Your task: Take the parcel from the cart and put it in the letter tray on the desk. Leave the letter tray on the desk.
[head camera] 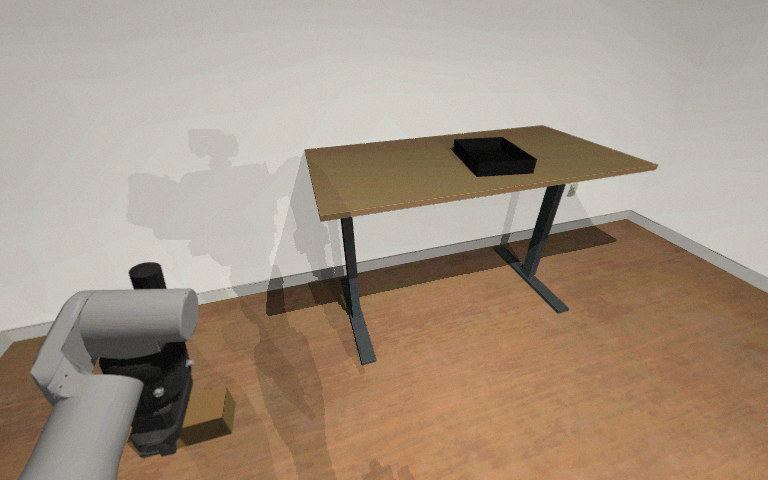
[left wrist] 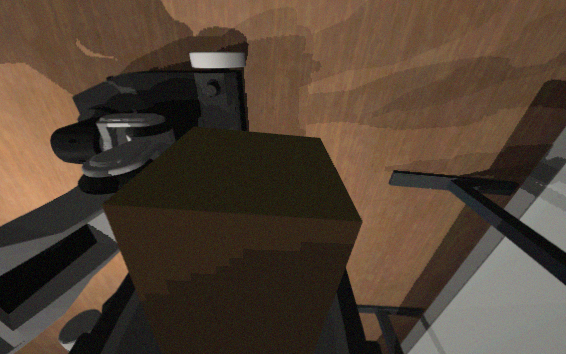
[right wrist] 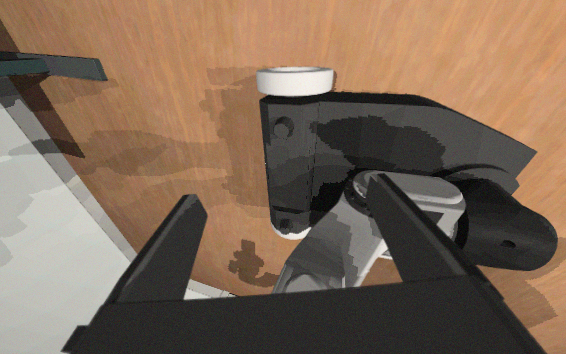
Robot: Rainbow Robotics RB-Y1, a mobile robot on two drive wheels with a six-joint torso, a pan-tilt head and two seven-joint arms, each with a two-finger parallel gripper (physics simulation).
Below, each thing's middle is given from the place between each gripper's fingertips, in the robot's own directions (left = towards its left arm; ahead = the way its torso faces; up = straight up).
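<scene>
The brown cardboard parcel (head camera: pixel 209 415) is 3 cm to the right of my left hand and 2 cm above it, and my right hand is 44 cm to the right of that parcel, 41 cm below it and 31 cm short of it. As for the black letter tray (head camera: pixel 496 156), it's 109 cm ahead of my right hand, 76 cm to the right of it and 44 cm above it. Counted from my left hand, the black letter tray is 122 cm to the right, 77 cm ahead and 5 cm above.
</scene>
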